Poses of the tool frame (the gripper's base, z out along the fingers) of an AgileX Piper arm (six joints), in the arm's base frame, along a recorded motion.
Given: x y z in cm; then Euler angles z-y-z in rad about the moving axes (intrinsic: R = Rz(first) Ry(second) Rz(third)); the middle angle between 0 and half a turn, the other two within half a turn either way.
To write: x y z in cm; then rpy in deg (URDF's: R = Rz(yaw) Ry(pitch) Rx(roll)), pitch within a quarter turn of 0, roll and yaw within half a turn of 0. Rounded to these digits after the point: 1 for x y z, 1 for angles.
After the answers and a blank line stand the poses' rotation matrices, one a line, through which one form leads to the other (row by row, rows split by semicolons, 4 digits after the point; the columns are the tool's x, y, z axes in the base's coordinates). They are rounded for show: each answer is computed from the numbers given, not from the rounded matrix.
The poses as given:
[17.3 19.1 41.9 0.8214 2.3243 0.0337]
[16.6 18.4 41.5 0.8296 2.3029 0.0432]
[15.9 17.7 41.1 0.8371 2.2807 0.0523]
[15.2 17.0 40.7 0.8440 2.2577 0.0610]
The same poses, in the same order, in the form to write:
[17.3 19.1 41.9 177.9 46.8 -135.8]
[16.6 18.4 41.5 177.2 48.0 -136.2]
[15.9 17.7 41.1 176.5 49.2 -136.6]
[15.2 17.0 40.7 175.7 50.5 -137.1]

-0.4905 -0.7160 0.4968; -0.4777 0.6977 0.5339; -0.7289 0.0246 -0.6842
-0.4827 -0.7175 0.5022; -0.4635 0.6958 0.5487; -0.7431 0.0321 -0.6684
-0.4747 -0.7189 0.5079; -0.4484 0.6940 0.5633; -0.7574 0.0396 -0.6518
-0.4662 -0.7202 0.5138; -0.4325 0.6921 0.5778; -0.7718 0.0471 -0.6341

